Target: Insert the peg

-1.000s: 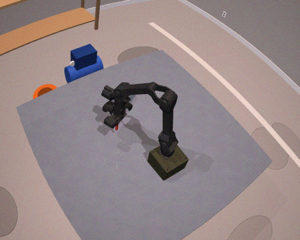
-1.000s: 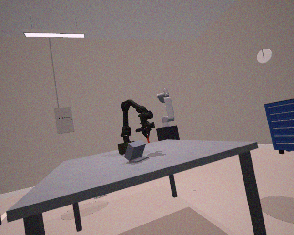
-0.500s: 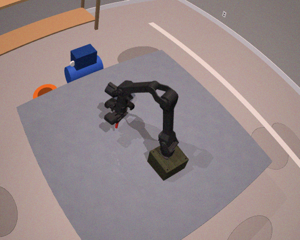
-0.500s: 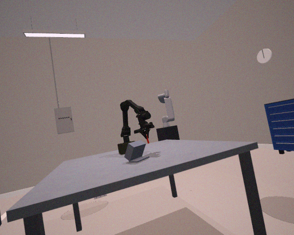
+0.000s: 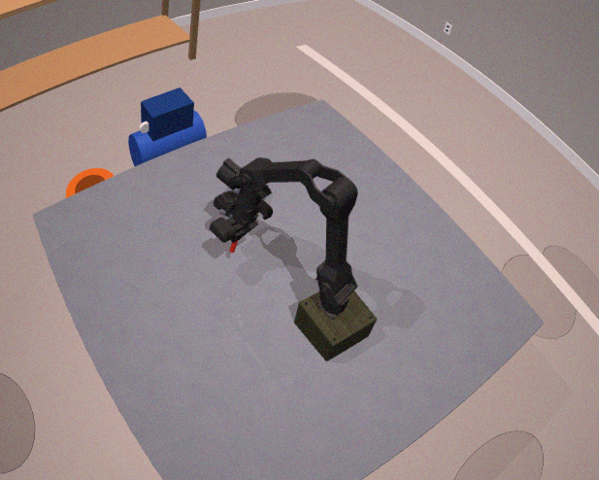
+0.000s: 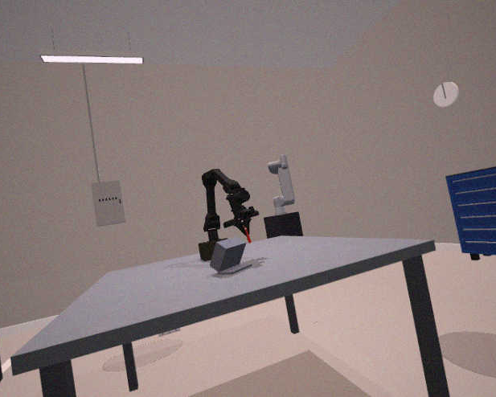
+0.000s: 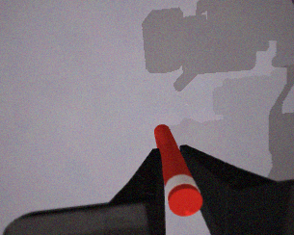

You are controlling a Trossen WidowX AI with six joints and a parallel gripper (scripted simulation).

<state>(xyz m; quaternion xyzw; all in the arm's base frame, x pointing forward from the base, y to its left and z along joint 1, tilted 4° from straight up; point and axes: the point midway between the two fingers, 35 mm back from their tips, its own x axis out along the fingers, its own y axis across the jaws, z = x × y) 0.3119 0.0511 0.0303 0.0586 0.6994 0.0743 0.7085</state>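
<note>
My gripper tip is 190 mm to the left of the grey sloped panel, 150 mm short of it and 50 mm above it. From my gripper tip the other things lie so: peg (20 mm above).
</note>
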